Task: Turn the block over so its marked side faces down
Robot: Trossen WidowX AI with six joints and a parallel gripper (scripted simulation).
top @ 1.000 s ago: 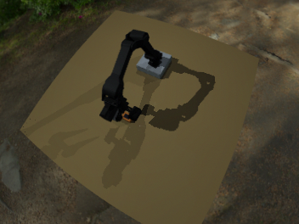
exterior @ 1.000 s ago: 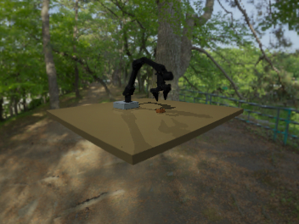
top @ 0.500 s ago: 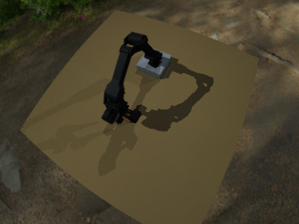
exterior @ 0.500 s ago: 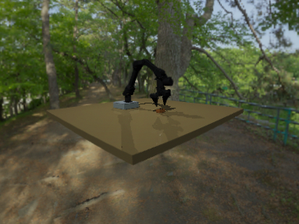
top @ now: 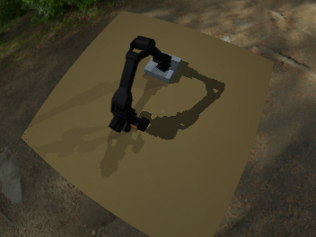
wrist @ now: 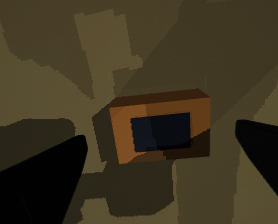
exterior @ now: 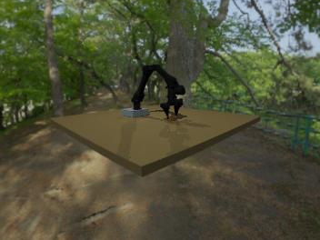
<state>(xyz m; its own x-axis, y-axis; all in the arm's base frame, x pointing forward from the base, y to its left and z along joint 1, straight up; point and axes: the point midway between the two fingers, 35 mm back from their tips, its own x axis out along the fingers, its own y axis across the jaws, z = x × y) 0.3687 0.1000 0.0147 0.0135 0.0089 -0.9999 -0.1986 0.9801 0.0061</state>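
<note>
Now: the orange block 1 cm below my gripper tip.
</note>
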